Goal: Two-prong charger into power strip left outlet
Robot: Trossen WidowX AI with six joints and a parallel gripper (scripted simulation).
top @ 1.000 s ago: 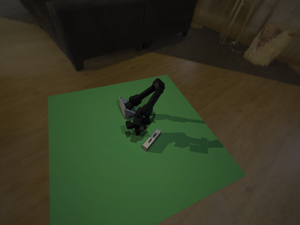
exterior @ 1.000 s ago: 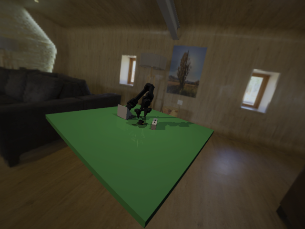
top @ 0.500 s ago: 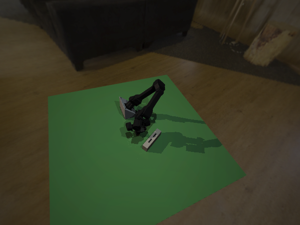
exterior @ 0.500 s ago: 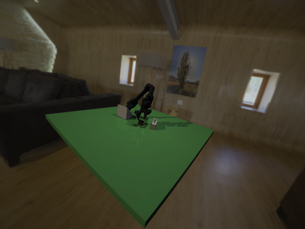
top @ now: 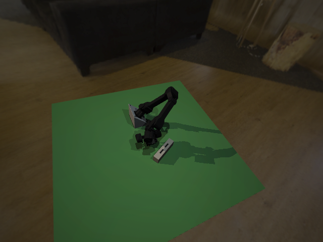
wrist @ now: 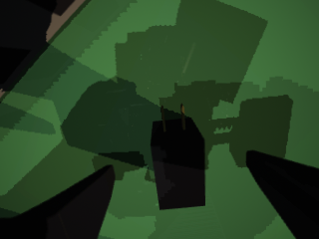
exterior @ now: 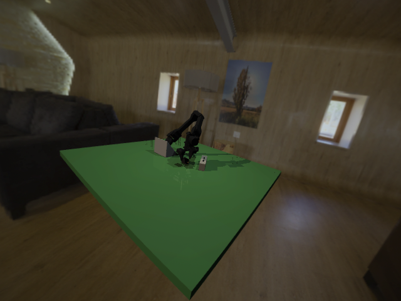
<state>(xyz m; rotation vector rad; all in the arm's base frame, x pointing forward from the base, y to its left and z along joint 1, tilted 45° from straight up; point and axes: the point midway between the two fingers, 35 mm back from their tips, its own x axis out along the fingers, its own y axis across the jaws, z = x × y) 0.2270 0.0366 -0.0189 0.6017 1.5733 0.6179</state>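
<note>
Now: the two-prong charger 1 cm below my gripper tip and 1 cm ahead of it.
</note>
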